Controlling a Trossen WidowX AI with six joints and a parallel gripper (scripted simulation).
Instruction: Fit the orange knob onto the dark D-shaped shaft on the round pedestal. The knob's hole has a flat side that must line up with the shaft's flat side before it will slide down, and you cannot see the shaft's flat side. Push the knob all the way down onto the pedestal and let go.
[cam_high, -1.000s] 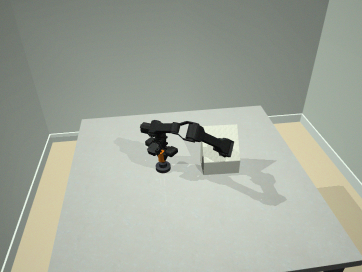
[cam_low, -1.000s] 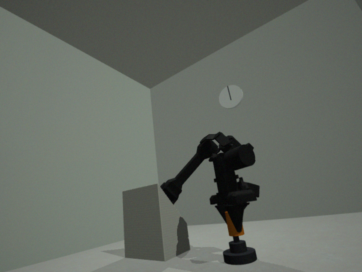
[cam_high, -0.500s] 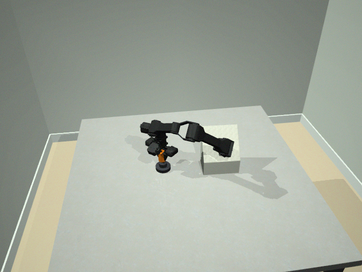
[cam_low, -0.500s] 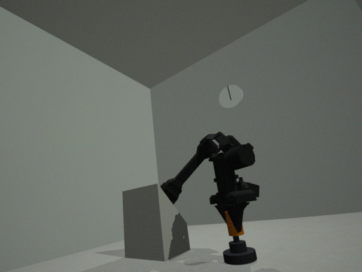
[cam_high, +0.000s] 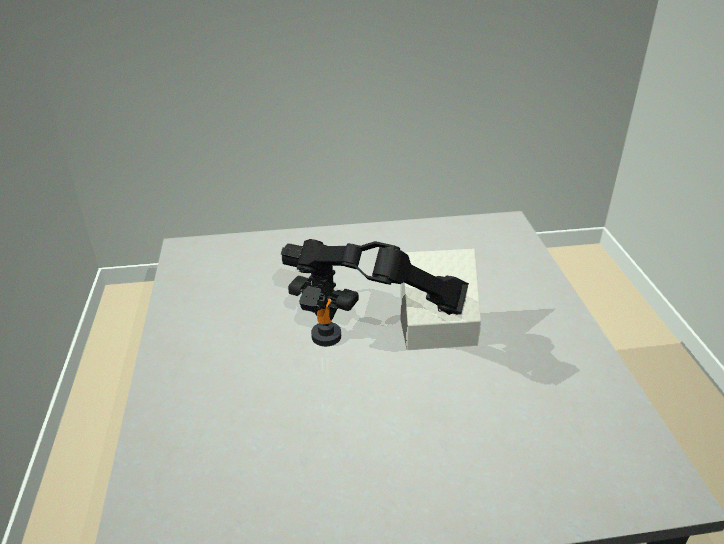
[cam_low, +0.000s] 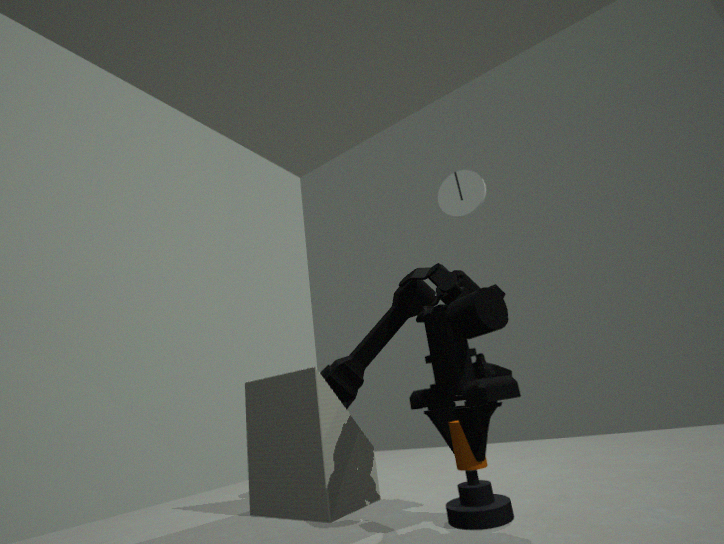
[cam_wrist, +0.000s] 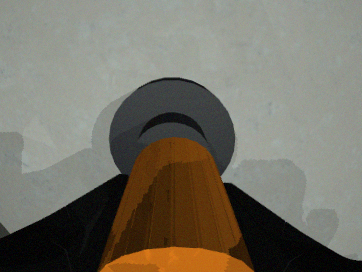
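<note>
My gripper tip is now 2 cm below the orange knob. The rest, counted from my gripper tip: dark pedestal 4 cm below.
</note>
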